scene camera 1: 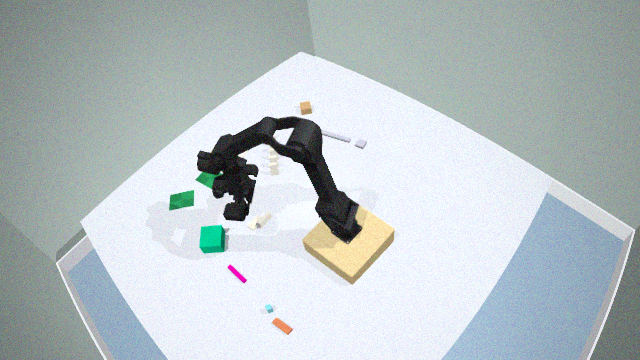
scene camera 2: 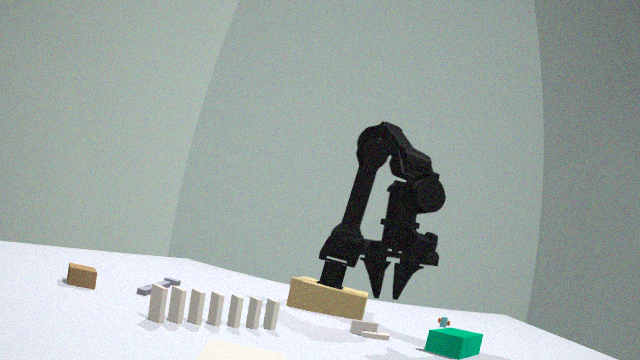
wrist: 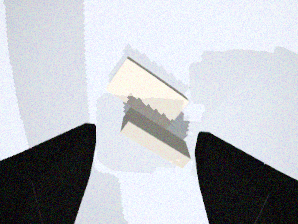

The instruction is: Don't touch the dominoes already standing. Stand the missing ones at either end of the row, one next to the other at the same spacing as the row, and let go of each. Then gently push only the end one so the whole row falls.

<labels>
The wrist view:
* my gripper: 146, 138
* cream domino: 146, 132
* cream domino: 148, 93
</labels>
